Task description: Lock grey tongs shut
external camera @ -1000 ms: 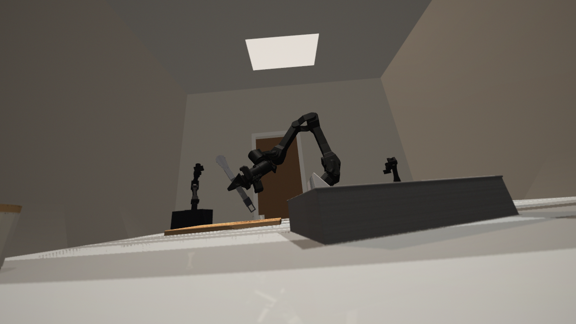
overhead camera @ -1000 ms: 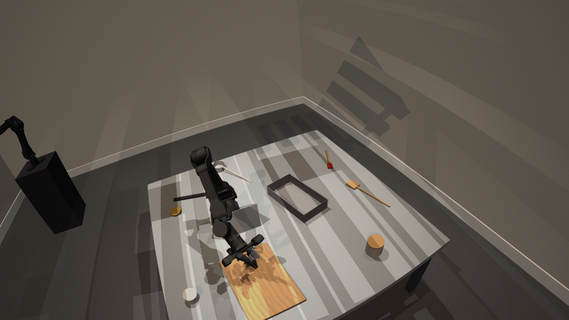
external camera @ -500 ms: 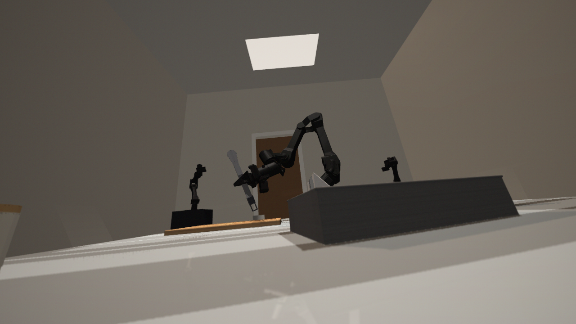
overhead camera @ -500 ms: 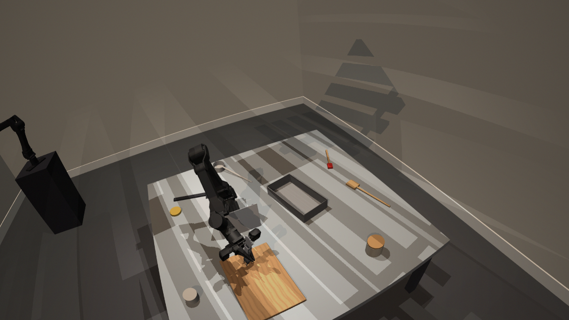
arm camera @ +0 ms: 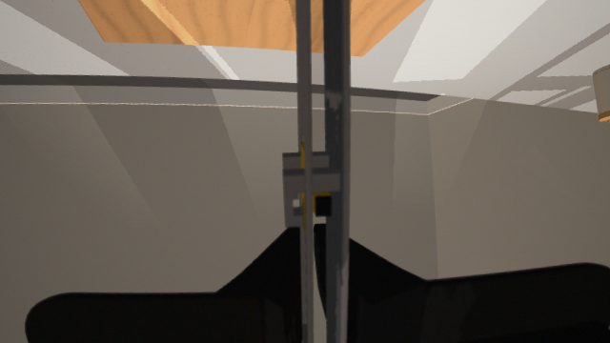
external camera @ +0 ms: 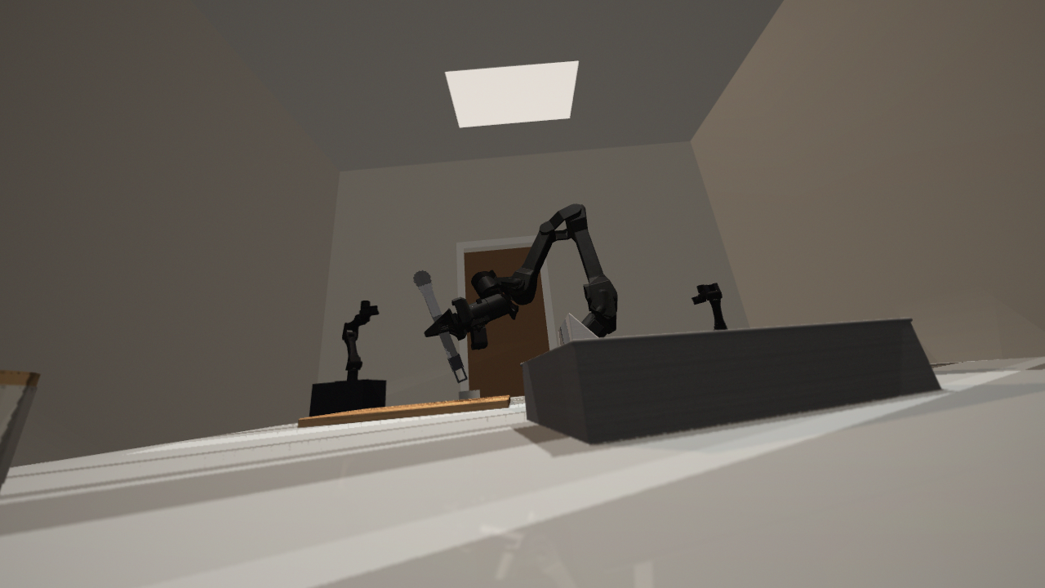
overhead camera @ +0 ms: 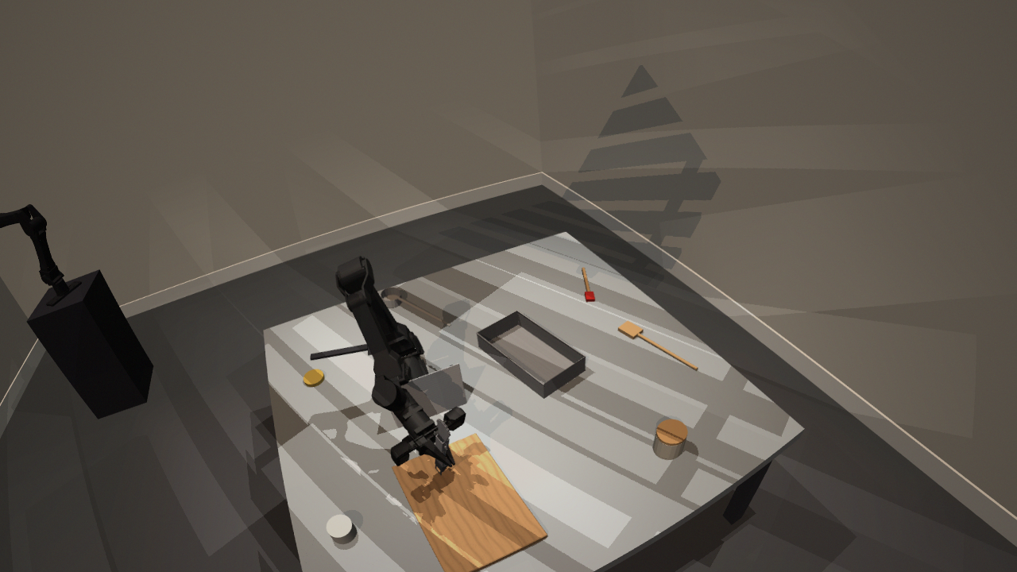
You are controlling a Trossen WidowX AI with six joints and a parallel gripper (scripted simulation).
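Now: the wooden board 160 mm below my gripper tip. From my gripper tip the other things lie so: wood-lidded canister 510 mm ahead, 120 mm to the right, 130 mm below; then roasting tin 380 mm ahead, 380 mm to the left, 140 mm below; then small white puck 300 mm behind, 40 mm to the left, 150 mm below.
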